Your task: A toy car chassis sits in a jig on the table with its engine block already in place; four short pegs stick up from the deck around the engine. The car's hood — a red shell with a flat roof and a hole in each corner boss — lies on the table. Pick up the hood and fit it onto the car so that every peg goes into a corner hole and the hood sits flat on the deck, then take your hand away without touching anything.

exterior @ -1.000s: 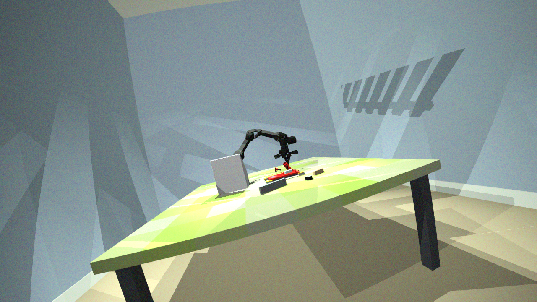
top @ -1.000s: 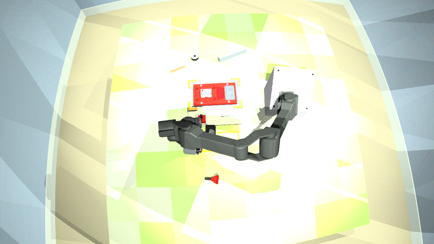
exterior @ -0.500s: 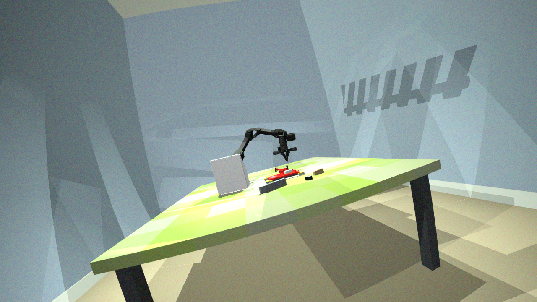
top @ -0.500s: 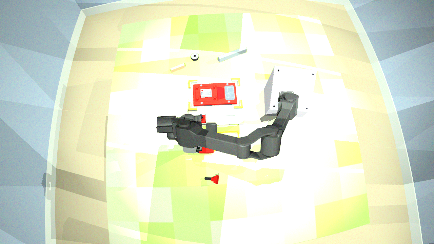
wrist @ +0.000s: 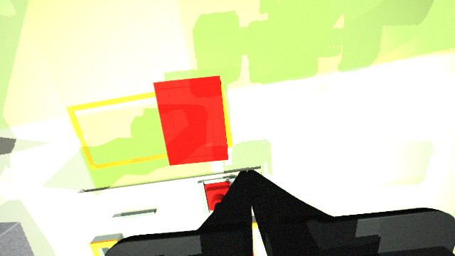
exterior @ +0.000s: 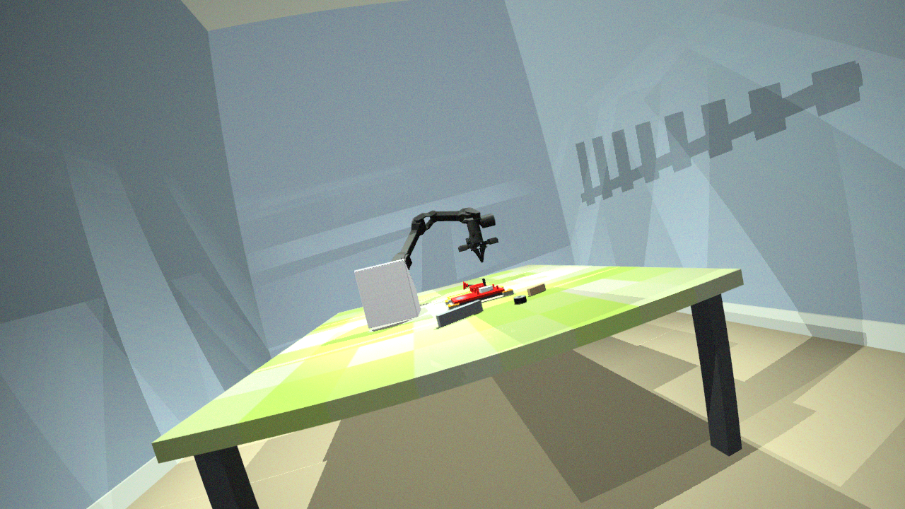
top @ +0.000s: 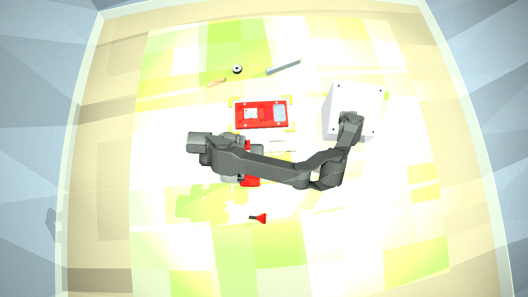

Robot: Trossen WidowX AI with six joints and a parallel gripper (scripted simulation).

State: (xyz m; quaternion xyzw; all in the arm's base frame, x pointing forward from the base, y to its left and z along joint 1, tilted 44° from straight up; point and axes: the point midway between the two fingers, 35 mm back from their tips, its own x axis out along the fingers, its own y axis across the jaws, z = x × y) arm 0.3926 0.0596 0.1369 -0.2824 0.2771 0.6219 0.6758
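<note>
Right now the red hood is 50 mm behind my gripper tip, 10 mm to the left of it and 110 mm below it. From my gripper tip the other things lie so: grey bar (190 mm behind, 440 mm to the right, 110 mm below); grey engine block (50 mm behind, 210 mm to the right, 100 mm below); wooden block (90 mm ahead, 370 mm to the right, 110 mm below).
</note>
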